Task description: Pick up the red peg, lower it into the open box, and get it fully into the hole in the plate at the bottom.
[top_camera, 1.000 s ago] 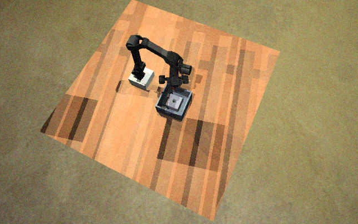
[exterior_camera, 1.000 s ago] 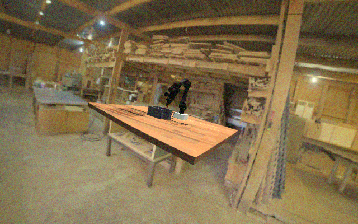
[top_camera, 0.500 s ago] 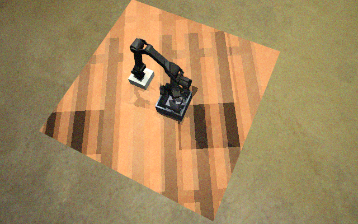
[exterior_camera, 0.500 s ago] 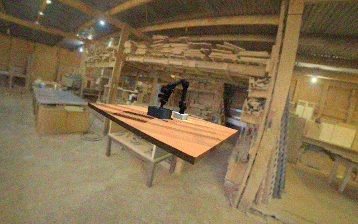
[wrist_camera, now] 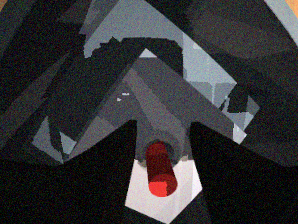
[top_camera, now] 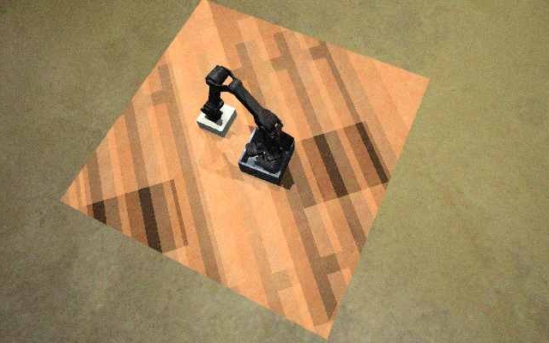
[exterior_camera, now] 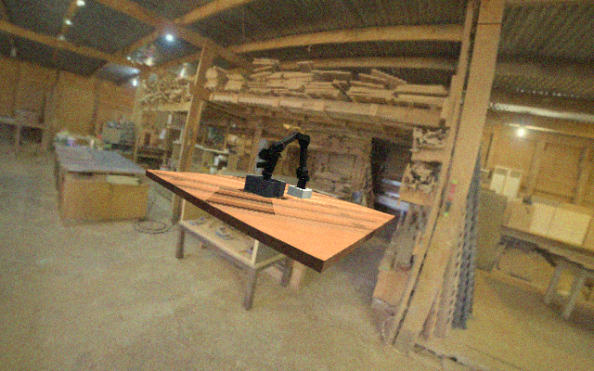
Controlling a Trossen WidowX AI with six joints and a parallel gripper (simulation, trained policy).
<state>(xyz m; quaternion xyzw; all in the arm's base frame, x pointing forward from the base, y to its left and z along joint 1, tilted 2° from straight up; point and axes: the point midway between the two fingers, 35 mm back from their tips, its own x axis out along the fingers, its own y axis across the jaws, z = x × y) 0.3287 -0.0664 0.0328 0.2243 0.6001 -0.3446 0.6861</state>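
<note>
The plate is 1 cm behind my gripper tip, 1 cm to the left of it and 2 cm below it. Also, from my gripper tip: box: 1 cm behind, 1 cm to the left, 3 cm below; then red peg: 1 cm behind, 1 cm to the left, 1 cm below.
</note>
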